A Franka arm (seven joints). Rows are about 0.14 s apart.
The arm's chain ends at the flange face. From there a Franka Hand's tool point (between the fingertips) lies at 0.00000 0.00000 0.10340 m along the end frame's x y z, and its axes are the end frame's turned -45 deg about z.
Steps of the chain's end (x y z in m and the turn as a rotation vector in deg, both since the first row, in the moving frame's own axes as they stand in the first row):
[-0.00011 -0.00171 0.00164 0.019 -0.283 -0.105]
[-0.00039 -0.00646 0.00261 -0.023 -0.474 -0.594]
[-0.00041 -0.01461 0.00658 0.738 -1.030 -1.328]
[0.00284 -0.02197 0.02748 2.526 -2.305 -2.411]
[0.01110 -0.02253 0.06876 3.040 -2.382 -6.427]
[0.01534 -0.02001 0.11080 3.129 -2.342 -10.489]
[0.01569 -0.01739 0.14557 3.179 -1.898 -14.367]
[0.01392 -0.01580 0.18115 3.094 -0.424 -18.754]
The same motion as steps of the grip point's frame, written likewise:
[0.00079 -0.00167 0.00164 0.214 -0.187 -0.105]
[0.00365 -0.00542 0.00261 0.319 -0.351 -0.594]
[0.00964 -0.01287 0.00655 1.250 -0.206 -1.328]
[0.01770 -0.01969 0.02730 3.416 0.156 -2.411]
[0.02423 -0.01503 0.06853 3.834 0.465 -6.427]
[0.02536 -0.01033 0.11056 3.869 0.556 -10.489]
[0.02420 -0.00781 0.14536 3.590 0.906 -14.367]
[0.02363 -0.00629 0.18100 2.488 1.888 -18.754]

